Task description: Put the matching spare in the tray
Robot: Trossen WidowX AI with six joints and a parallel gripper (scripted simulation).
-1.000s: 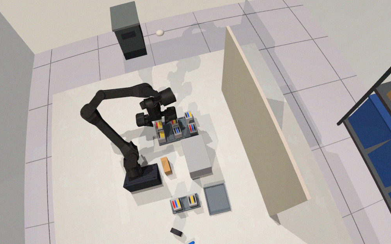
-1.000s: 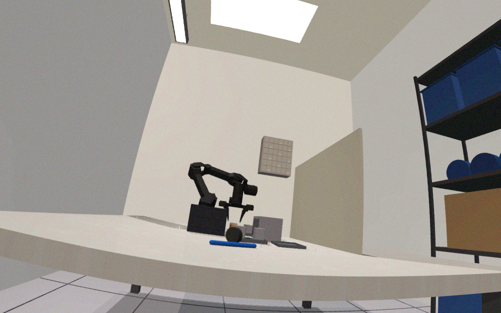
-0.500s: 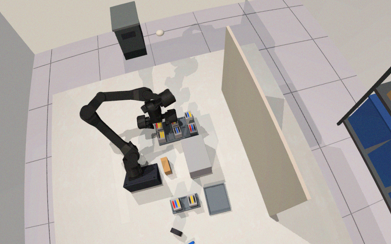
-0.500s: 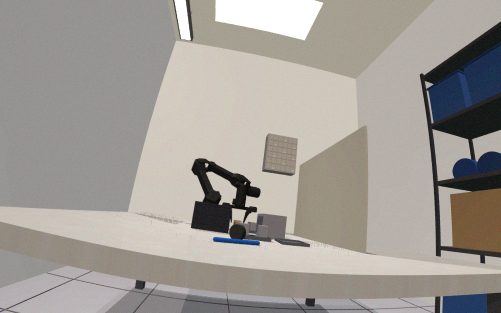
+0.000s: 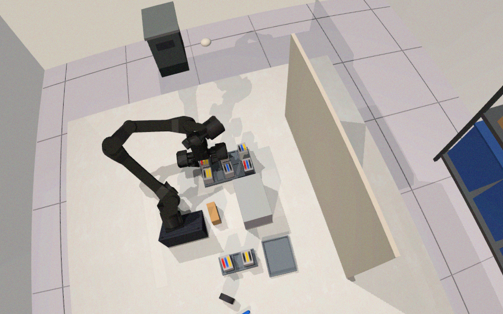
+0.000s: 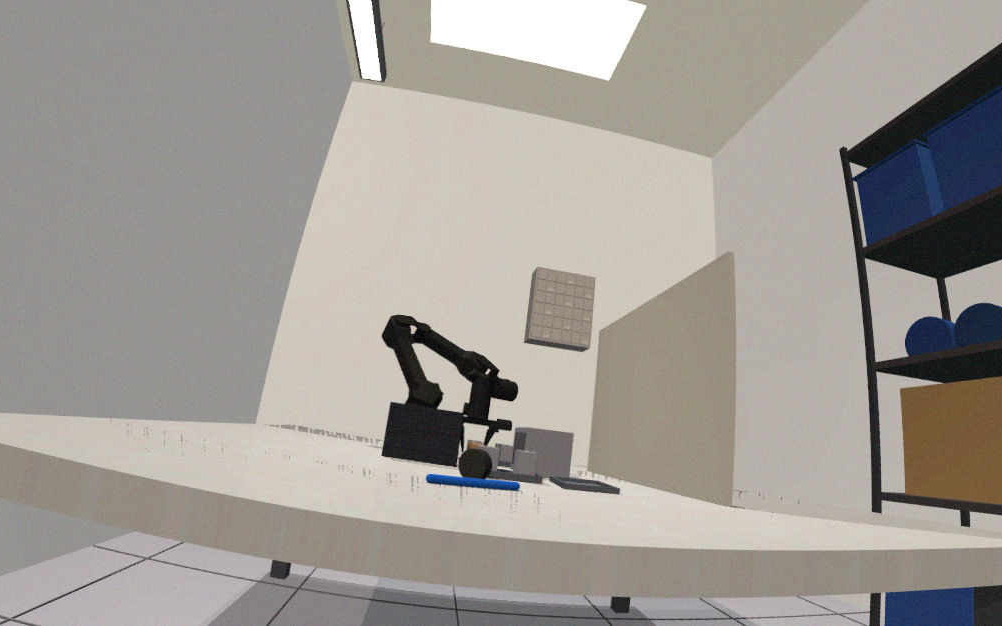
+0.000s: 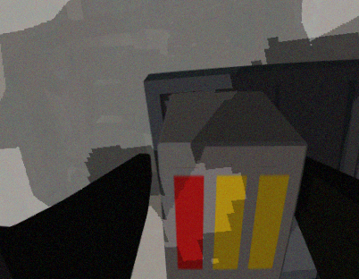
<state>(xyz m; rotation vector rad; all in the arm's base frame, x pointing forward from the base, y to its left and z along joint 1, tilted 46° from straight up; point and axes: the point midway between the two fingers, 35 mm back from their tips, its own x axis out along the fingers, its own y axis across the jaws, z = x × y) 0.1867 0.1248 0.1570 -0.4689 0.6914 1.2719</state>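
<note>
Now: gripper tip 2 cm below the grey spare block. From my gripper tip the other things lie so: grey tray (11 cm ahead, 43 cm to the right, 1 cm below); then brown block (4 cm behind, 20 cm to the right, 1 cm above); then grey mounted unit (10 cm ahead, 22 cm to the right, 3 cm above).
</note>
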